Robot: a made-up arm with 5 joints. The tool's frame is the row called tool.
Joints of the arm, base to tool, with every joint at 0 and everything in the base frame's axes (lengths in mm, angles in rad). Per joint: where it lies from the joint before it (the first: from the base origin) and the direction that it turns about. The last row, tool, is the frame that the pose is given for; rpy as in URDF.
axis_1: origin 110.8 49.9 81.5 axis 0 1 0
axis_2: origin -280 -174.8 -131.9 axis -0.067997 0.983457 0.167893
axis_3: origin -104.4 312.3 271.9 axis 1 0 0
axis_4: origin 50 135.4 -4 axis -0.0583 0.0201 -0.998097
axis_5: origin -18.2 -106.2 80.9 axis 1 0 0
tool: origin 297.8 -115.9 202.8 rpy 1.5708 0 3.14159
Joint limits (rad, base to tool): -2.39..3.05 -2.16..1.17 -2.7..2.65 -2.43..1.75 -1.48..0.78
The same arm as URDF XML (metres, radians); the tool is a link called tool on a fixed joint. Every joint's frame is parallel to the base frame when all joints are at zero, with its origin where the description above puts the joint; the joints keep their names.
<robot name="arm">
  <joint name="tool_fixed" type="fixed">
    <parent link="link5"/>
    <child link="tool"/>
    <origin xyz="0.2978 -0.1159 0.2028" rpy="1.5708 0 3.1416"/>
  </joint>
  <joint name="axis_5" type="revolute">
    <parent link="link4"/>
    <child link="link5"/>
    <origin xyz="-0.0182 -0.1062 0.0809" rpy="0 0 0"/>
    <axis xyz="1 0 0"/>
    <limit lower="-1.48" upper="0.78"/>
  </joint>
  <joint name="axis_4" type="revolute">
    <parent link="link3"/>
    <child link="link4"/>
    <origin xyz="0.05 0.1354 -0.004" rpy="0 0 0"/>
    <axis xyz="-0.0583 0.0201 -0.998097"/>
    <limit lower="-2.43" upper="1.75"/>
  </joint>
  <joint name="axis_3" type="revolute">
    <parent link="link2"/>
    <child link="link3"/>
    <origin xyz="-0.1044 0.3123 0.2719" rpy="0 0 0"/>
    <axis xyz="1 0 0"/>
    <limit lower="-2.7" upper="2.65"/>
  </joint>
  <joint name="axis_2" type="revolute">
    <parent link="link1"/>
    <child link="link2"/>
    <origin xyz="-0.28 -0.1748 -0.1319" rpy="0 0 0"/>
    <axis xyz="-0.067997 0.983457 0.167893"/>
    <limit lower="-2.16" upper="1.17"/>
  </joint>
  <joint name="axis_1" type="revolute">
    <parent link="base"/>
    <child link="link1"/>
    <origin xyz="0.1108 0.0499 0.0815" rpy="0 0 0"/>
    <axis xyz="0 1 0"/>
    <limit lower="-2.39" upper="3.05"/>
  </joint>
  <link name="base"/>
  <link name="link1"/>
  <link name="link2"/>
  <link name="link3"/>
  <link name="link4"/>
  <link name="link5"/>
  <link name="tool"/>
</robot>

